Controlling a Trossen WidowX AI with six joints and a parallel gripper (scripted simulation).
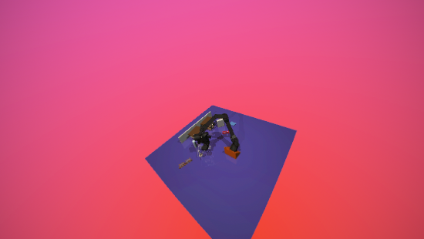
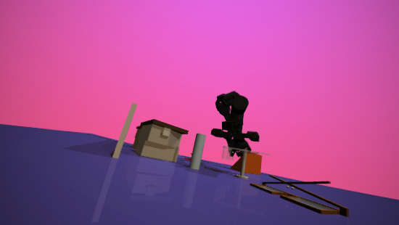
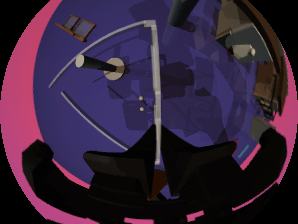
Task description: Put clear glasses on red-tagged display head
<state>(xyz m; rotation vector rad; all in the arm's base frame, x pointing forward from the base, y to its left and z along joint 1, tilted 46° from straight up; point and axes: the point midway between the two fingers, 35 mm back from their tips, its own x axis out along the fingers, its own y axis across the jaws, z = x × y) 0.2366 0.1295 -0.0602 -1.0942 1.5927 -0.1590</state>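
Now: gripper tip 30 mm short of the thin stand, 100 mm to the right of it and 40 mm above it. Also, from my gripper tip: grey shape 160 mm ahead, 390 mm to the right; then pale board 390 mm ahead, 160 mm to the right, 10 mm below; then display head 250 mm ahead, 70 mm to the right.
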